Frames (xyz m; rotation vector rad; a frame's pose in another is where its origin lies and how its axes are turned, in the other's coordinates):
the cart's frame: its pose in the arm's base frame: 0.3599 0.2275 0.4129 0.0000 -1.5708 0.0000
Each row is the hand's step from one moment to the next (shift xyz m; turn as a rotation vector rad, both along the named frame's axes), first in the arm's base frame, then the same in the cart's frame.
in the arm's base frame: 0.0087 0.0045 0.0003 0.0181 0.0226 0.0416
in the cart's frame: 0.0003 0.0045 -0.0087 0.0416 0.0226 -0.0181
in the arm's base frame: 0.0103 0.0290 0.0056 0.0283 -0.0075 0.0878
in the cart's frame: 0.0056 0.0290 -0.0103 0.0878 -0.0075 -0.0283
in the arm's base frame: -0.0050 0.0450 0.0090 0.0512 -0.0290 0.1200
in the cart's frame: 0.0090 0.0450 0.0050 0.1200 -0.0290 -0.0512
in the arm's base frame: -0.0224 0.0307 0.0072 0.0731 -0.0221 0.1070
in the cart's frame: 0.0072 0.0307 0.0224 0.1070 -0.0221 -0.0731
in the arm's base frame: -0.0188 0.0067 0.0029 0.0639 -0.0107 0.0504
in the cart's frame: 0.0029 0.0067 0.0188 0.0504 -0.0107 -0.0639
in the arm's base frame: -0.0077 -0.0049 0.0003 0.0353 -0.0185 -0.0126
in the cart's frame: 0.0003 -0.0049 0.0077 -0.0126 -0.0185 -0.0353
